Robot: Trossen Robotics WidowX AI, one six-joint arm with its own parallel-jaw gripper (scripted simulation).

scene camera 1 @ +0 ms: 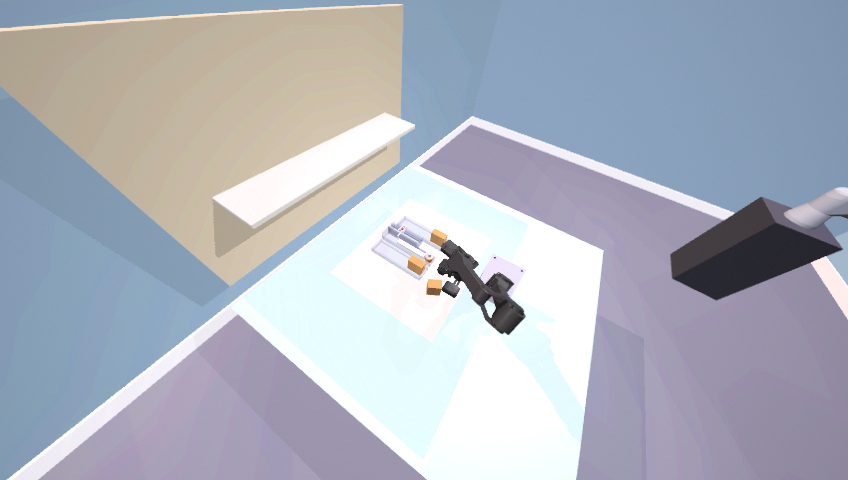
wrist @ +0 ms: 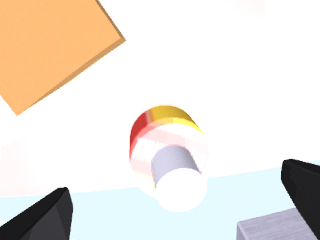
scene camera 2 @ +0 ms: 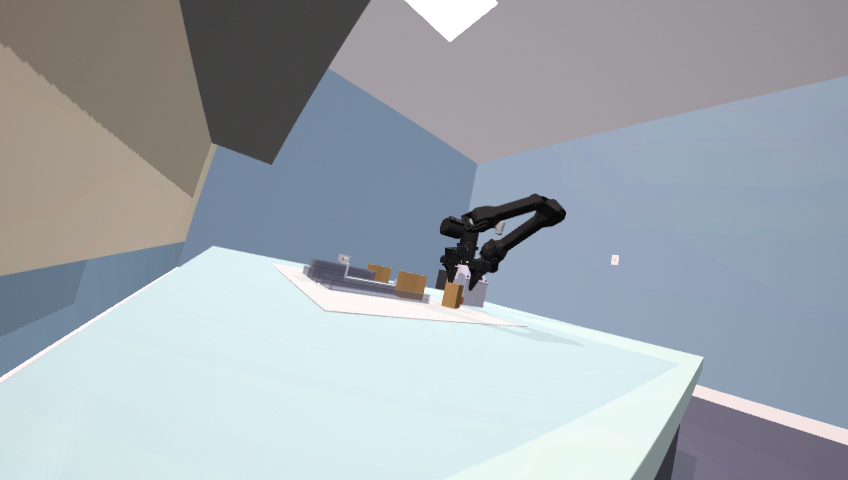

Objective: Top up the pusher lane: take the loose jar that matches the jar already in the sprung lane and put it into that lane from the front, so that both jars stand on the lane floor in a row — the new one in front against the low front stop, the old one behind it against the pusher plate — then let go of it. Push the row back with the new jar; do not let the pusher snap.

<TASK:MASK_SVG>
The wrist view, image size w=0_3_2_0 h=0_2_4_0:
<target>gripper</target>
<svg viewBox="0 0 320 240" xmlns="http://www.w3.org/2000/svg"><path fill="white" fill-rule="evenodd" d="M69 189L67 187L56 188L49 195L45 195L43 199L36 201L33 205L29 205L29 208L24 209L19 215L12 217L12 220L9 219L7 223L0 227L0 240L71 239L73 201L71 195L69 195ZM284 159L283 163L281 163L281 184L285 187L285 191L289 193L289 197L291 197L292 203L295 204L297 212L300 212L300 216L304 217L303 220L311 228L311 231L315 233L317 240L320 240L320 165L308 163L308 161L304 163L304 161L296 159Z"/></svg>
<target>jar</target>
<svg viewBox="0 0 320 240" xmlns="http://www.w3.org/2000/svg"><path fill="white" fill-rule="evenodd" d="M149 105L149 107L137 113L135 119L133 119L131 135L129 135L129 171L131 171L132 179L135 181L137 188L143 189L149 196L157 197L161 207L173 212L189 211L189 209L195 208L197 204L200 204L200 201L204 200L205 193L207 193L207 179L211 176L213 168L211 144L209 144L204 133L201 132L199 124L183 108L168 103Z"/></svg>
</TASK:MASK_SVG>
